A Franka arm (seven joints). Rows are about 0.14 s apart.
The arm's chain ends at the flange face. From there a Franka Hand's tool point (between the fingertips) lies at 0.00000 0.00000 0.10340 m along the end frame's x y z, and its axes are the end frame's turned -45 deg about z.
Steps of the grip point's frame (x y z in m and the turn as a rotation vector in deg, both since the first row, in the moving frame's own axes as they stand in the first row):
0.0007 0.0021 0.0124 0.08 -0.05 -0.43
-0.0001 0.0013 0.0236 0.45 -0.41 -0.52
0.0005 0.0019 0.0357 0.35 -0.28 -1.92
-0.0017 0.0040 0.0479 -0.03 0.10 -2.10
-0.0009 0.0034 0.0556 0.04 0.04 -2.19
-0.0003 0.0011 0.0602 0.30 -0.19 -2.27
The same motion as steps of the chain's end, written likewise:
0.0021 0.0010 0.0124 0.02 -0.09 -0.43
0.0019 0.0010 0.0236 0.03 -0.61 -0.52
0.0025 0.0011 0.0357 0.05 -0.45 -1.92
0.0015 0.0041 0.0479 0.05 0.09 -2.10
0.0018 0.0031 0.0556 0.06 0.00 -2.19
0.0012 0.0011 0.0602 0.08 -0.35 -2.27

